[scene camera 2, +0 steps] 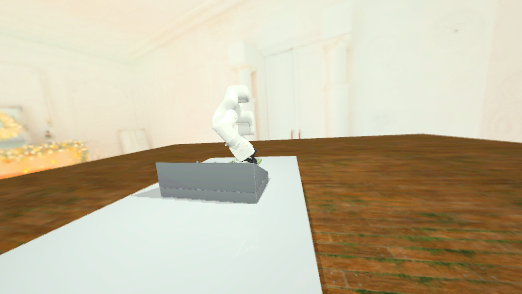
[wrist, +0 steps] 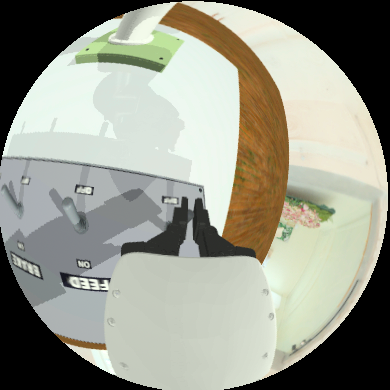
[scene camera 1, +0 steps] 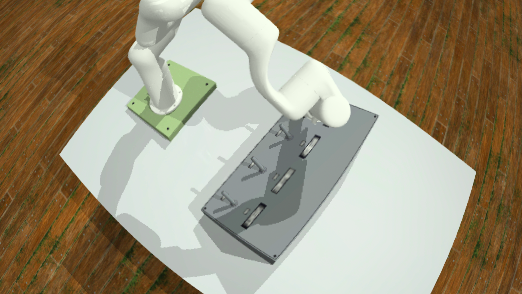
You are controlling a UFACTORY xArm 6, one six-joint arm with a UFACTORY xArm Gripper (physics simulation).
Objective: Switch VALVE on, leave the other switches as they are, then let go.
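Pixels of known places: gripper, between the fingertips: [scene camera 2: 255, 163] [wrist: 189, 206]; arm's base, origin of its link: [scene camera 1: 165, 99].
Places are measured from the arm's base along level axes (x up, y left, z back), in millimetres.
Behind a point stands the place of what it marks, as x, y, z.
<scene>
The grey switch panel [scene camera 1: 332, 160] @(131, 113, -565) [scene camera 2: 207, 180] @(71, 93, -612) [wrist: 65, 320] carries a row of levers. My gripper [scene camera 2: 253, 157] @(87, 248, -385) [wrist: 189, 206] @(87, 248, -385) has its black fingers close together at the VALVE lever [wrist: 189, 218] @(103, 238, -394), the one nearest the panel's end, and is shut on it. The fingers hide most of this lever, so its exact tilt cannot be told. The small OFF label [wrist: 170, 200] @(50, 240, -387) shows beside them; the VALVE name plate is hidden by the gripper body. In scene camera 1 the wrist hides the fingertips.
The FEED lever [scene camera 1: 284, 131] @(90, 115, -409) [wrist: 74, 212] @(95, 125, -401) stands beside my gripper and leans toward OFF. The BRAKE lever [scene camera 1: 256, 165] @(91, -6, -412) [wrist: 12, 202] also leans toward OFF. Another lever [scene camera 1: 228, 198] @(90, -123, -417) stands at the far end. The arm's green base plate [scene camera 1: 192, 102] @(6, 49, -93) [wrist: 170, 45] @(-3, 119, 31) is behind the panel.
</scene>
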